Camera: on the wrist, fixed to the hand. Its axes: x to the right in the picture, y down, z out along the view.
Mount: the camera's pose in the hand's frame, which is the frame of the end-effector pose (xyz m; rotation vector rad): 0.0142 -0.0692 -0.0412 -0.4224 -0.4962 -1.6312
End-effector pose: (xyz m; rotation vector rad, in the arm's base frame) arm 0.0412 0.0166 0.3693 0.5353 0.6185 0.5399
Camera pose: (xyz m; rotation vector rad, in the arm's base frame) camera 0.0450 -0.0131 0.2932 -0.3254 0.2802 -0.9778
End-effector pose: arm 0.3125 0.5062 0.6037 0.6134 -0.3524 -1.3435
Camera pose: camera 0.2839 0.4938 0.5281 0.0766 0.1581 -3.0473
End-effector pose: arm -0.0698 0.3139 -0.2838 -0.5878 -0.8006 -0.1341
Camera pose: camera -0.0564 0.2353 -0.2655 -0.2093 -1.5976 -1.7317
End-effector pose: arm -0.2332 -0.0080 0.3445 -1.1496 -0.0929 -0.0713
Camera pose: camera -0.2248 -0.0739 0.3921 -1.2086 -1.4978 -1.2903
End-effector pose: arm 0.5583 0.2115 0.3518 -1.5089 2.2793 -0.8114
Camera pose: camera 0.5826 0.1904 0.4270 3.0375 -0.4658 0.0704
